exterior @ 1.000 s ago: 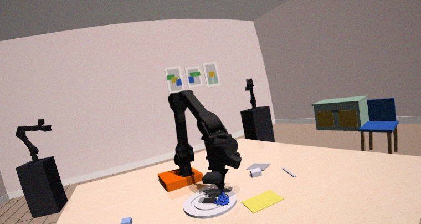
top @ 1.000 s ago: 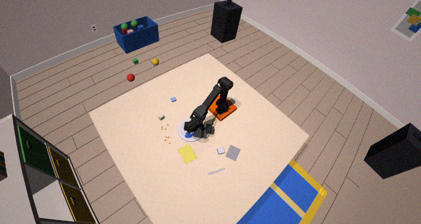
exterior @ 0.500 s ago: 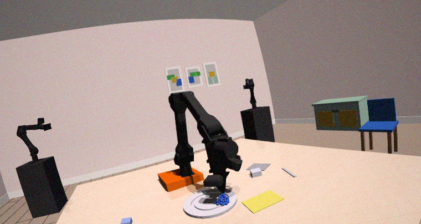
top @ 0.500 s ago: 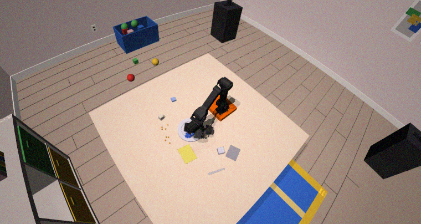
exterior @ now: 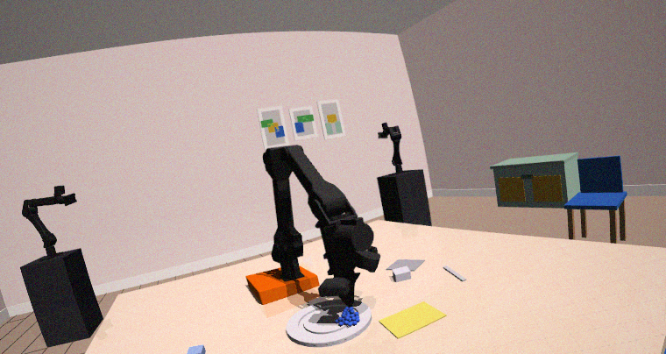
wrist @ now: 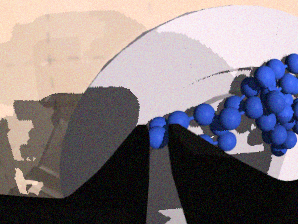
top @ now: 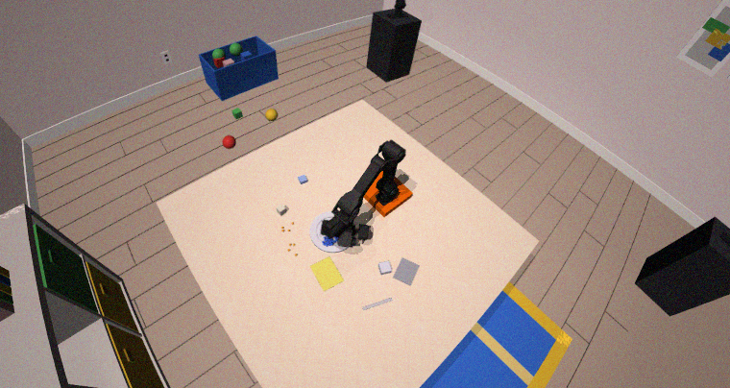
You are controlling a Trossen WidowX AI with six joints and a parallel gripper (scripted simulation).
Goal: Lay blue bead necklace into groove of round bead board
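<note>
Now: the round bead board 7 cm to the right of my gripper tip, 1 cm below it and 1 cm ahead of it. Also, from my gripper tip: yellow sheet (14 cm ahead, 8 cm to the left, 2 cm below); then small grey block (20 cm to the left, 7 cm behind, 1 cm below); then grey sheet (26 cm to the left, 13 cm behind, 2 cm below).
</note>
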